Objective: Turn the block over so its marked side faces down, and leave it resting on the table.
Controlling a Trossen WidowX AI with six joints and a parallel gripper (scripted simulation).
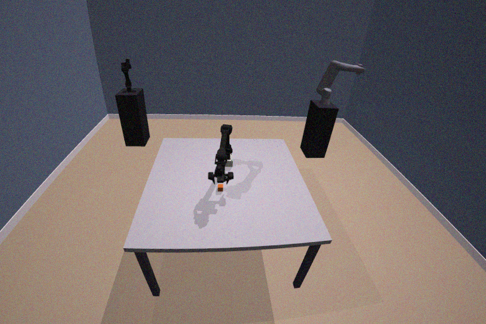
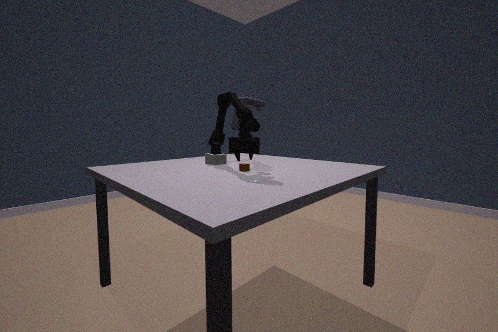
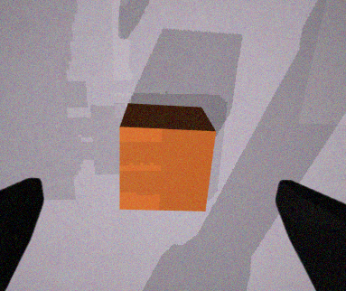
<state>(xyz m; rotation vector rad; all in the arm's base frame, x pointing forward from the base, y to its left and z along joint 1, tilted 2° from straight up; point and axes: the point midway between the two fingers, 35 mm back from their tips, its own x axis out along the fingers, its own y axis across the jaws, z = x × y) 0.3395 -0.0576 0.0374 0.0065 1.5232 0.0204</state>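
Right now my gripper tip is 1 cm past the orange block and 4 cm above it.
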